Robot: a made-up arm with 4 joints.
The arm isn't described. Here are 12 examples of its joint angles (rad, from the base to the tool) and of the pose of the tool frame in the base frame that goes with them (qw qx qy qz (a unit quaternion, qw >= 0); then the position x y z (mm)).
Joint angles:
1: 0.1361 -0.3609 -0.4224 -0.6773
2: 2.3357 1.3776 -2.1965 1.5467
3: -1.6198 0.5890 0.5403 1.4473
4: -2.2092 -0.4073 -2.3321 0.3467
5: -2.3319 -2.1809 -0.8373 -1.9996
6: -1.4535 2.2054 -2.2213 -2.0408
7: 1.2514 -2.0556 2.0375 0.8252
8: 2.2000 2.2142 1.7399 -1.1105
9: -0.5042 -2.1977 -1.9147 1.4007
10: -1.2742 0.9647 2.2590 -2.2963
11: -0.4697 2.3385 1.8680 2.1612
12: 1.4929 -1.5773 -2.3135 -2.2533
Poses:
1: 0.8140 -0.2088 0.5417 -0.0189 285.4 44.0 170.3
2: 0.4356 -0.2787 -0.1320 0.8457 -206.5 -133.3 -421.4
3: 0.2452 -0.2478 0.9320 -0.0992 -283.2 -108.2 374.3
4: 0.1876 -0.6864 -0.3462 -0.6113 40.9 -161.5 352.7
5: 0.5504 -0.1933 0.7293 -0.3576 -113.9 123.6 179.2
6: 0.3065 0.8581 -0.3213 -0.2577 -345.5 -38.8 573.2
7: 0.1699 -0.4047 0.4962 -0.7491 52.1 -329.5 -38.3
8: 0.5504 0.6466 0.3360 0.4075 15.8 -400.1 -122.6
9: 0.5695 -0.0194 0.0840 0.8174 -139.7 -86.6 166.7
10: 0.4269 -0.5803 0.0123 0.6934 -0.2 -448.4 518.8
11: 0.4709 -0.7623 0.3631 -0.2556 -32.9 -361.0 348.8
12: 0.3569 0.8402 -0.1857 -0.3636 -30.6 -62.9 245.9
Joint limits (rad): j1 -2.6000..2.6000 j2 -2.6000..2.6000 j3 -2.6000..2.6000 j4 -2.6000..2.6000
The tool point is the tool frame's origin. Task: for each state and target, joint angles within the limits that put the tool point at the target. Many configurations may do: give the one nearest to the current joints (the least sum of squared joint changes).
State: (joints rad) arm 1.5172 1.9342 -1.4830 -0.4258
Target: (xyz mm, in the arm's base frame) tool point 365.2 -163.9 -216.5
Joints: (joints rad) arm 1.6273 2.6000 -2.3649 0.2137
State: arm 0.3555 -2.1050 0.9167 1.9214
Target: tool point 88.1 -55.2 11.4
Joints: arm 0.2521 -2.5967 0.2109 1.7795
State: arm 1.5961 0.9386 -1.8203 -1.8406
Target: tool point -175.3 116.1 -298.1
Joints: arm 2.1511 0.8778 -1.4186 -2.0738
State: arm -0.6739 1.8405 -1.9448 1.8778
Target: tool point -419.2 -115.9 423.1
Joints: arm -1.5532 2.2619 -2.1856 1.9157
